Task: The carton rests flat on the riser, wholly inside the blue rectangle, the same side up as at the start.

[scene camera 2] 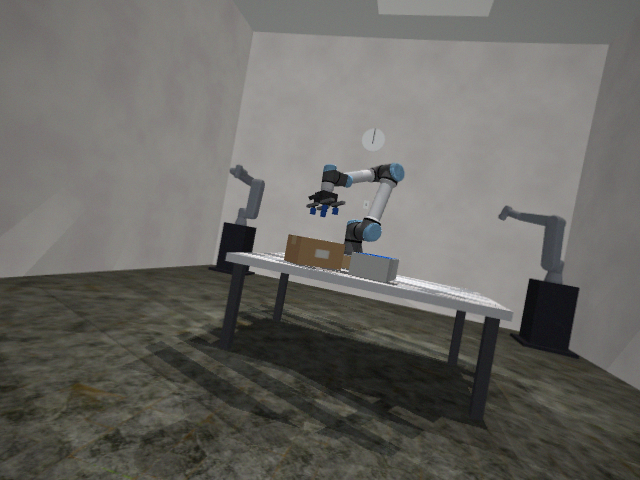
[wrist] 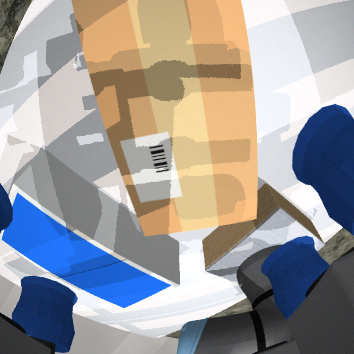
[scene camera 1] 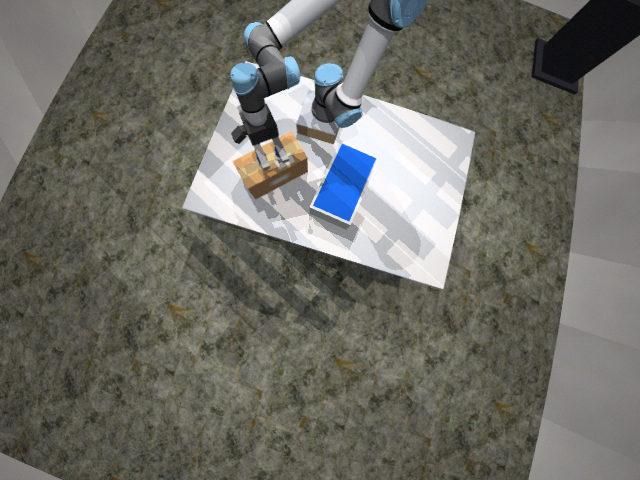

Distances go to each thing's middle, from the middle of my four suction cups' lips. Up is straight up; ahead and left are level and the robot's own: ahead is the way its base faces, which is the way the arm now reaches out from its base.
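My suction cup is 240 mm above the carton (scene camera 1: 259, 182) and 10 mm to the left of it. As for the riser (scene camera 1: 337, 199), it is 340 mm to the left of my suction cup, 250 mm below my suction cup and 20 mm behind my suction cup.
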